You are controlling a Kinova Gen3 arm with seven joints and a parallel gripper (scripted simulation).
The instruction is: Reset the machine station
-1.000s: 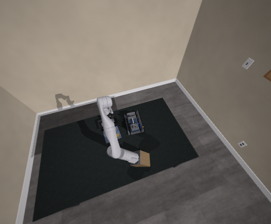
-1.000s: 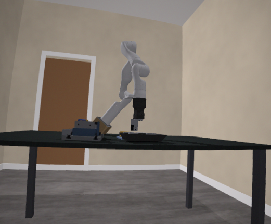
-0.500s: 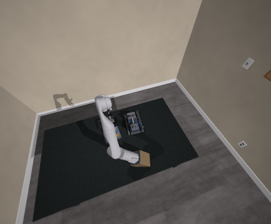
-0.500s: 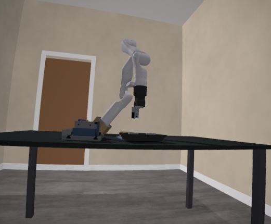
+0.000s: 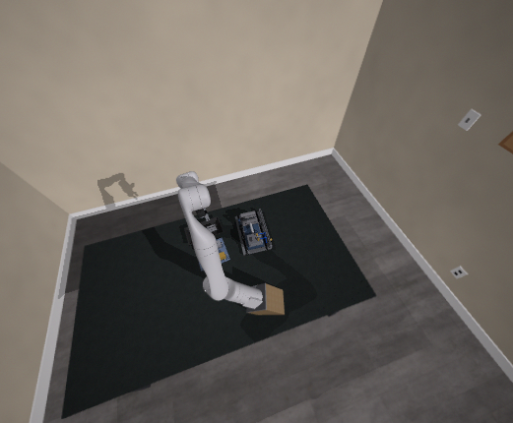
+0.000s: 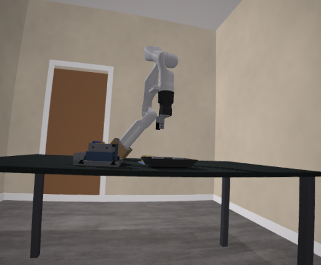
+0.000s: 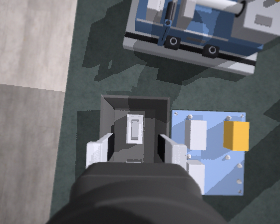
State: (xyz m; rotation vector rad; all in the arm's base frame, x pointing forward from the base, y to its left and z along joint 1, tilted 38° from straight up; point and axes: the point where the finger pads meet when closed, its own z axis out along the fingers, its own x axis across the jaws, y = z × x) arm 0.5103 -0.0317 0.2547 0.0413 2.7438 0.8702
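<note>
Right now my hand is 19 cm above the bluish plate, 17 cm past it and 4 cm to the right of it. From my hand the other things lie so: vise: 25 cm to the right, 15 cm below, 12 cm behind; yellow brass blank: 22 cm behind, 17 cm below, 1 cm to the right.
</note>
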